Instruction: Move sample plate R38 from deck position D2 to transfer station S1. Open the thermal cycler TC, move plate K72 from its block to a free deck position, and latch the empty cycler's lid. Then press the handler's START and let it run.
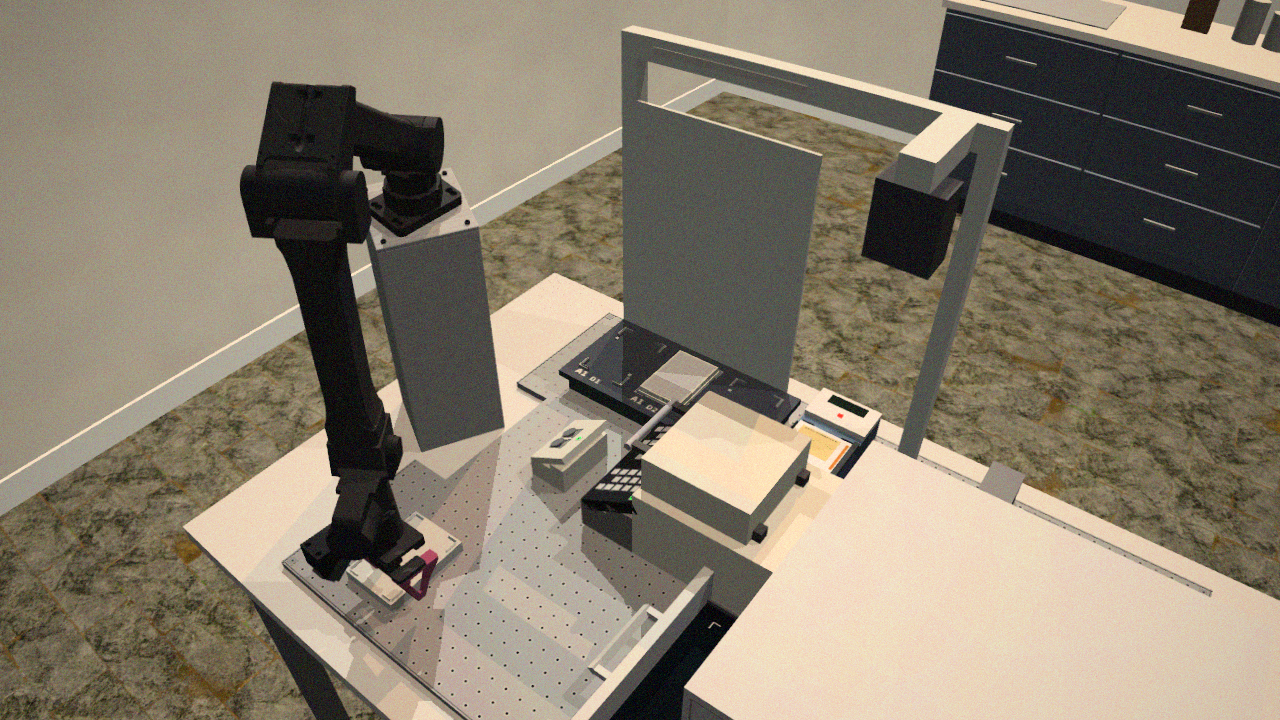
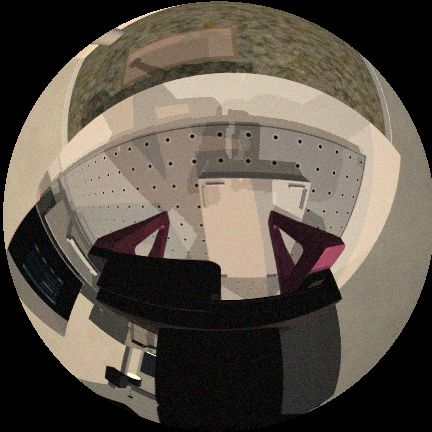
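Pixels of known places: gripper, fingertip midpoint: (image 1: 400,581) (image 2: 218,216); arm's base, origin of the base link: (image 1: 415,206).
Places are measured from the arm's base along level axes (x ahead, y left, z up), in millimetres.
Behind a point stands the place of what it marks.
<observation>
My gripper (image 1: 380,574) @(y -301, x 252, z -385 mm) (image 2: 218,216) @(y -301, x 252, z -385 mm) is open and empty at the front left, pointing down over a pale block (image 1: 439,530) @(y -200, x 216, z -390 mm) (image 2: 240,230) @(y -282, x 229, z -390 mm) with corner brackets. The magenta fingers stand wide apart; no plate shows between them or on the block, and no S1 label is readable. A pale plate (image 1: 680,377) @(y 280, x 298, z -348 mm) lies on the dark deck (image 1: 601,356) @(y 246, x 140, z -364 mm) at the position marked D2; its name is unreadable. The boxy beige machine (image 1: 726,456) @(y 63, x 544, z -210 mm), apparently the cycler, has its top block down; its latch and K72 are not visible. A small sloped box (image 1: 570,452) @(y 11, x 293, z -330 mm) has two dark marks and a green light.
A dark panel with pale keys (image 1: 617,483) @(y 8, x 394, z -326 mm) stands beside the beige machine. A tall grey screen (image 1: 720,241) @(y 373, x 297, z -114 mm) stands behind the deck, and a frame post (image 1: 955,295) @(y 402, x 686, z -56 mm) carries a black box (image 1: 911,219) @(y 249, x 653, z 118 mm). A device with an orange area (image 1: 824,445) @(y 310, x 574, z -358 mm) and a large white cabinet (image 1: 966,582) @(y -90, x 908, z -9 mm) stand right.
</observation>
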